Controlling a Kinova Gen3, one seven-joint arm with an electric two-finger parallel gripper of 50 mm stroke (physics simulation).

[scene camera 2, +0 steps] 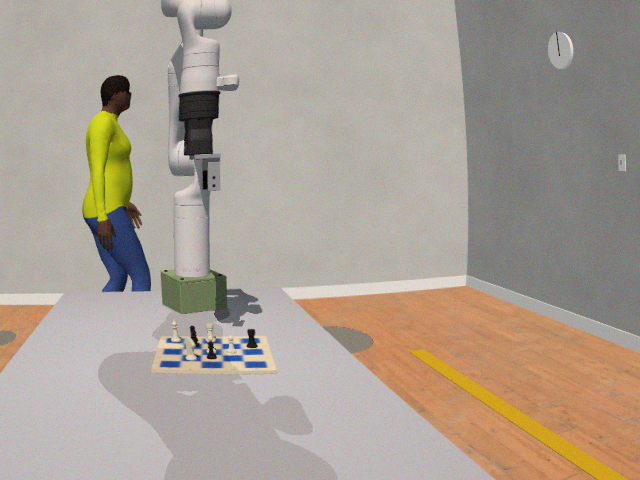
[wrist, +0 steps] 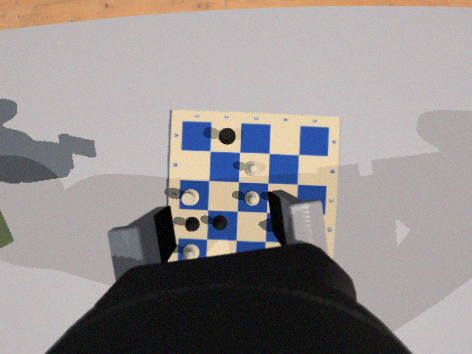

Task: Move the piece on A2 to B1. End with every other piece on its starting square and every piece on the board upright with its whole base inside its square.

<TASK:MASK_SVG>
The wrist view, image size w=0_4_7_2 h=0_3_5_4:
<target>gripper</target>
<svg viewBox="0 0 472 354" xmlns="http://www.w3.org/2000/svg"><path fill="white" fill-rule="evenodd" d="M413 353L381 320L357 302L353 280L328 256L322 202L317 199L303 201L281 189L267 192L272 231L281 246L167 262L177 247L170 205L167 207L156 207L127 226L114 227L109 230L107 234L116 282L95 303L94 307L76 321L45 354Z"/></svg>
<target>chessboard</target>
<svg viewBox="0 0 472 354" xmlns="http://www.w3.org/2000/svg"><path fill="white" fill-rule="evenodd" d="M172 110L169 205L171 206L177 247L167 262L183 260L183 249L188 244L194 244L199 248L199 256L197 258L281 246L272 231L267 194L268 191L272 192L281 189L303 201L317 199L322 202L328 256L333 259L340 117ZM186 220L190 217L196 217L200 222L200 227L196 231L189 232L186 230ZM216 216L224 216L227 219L225 229L217 230L214 228L213 220ZM250 191L254 191L259 195L259 202L254 206L250 206L245 202L245 195ZM186 190L194 189L198 192L199 200L195 205L183 204L182 196ZM251 161L257 162L260 166L260 171L255 176L248 175L245 170L247 163ZM224 128L230 128L235 132L236 138L232 144L225 145L220 141L219 134Z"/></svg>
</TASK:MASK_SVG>
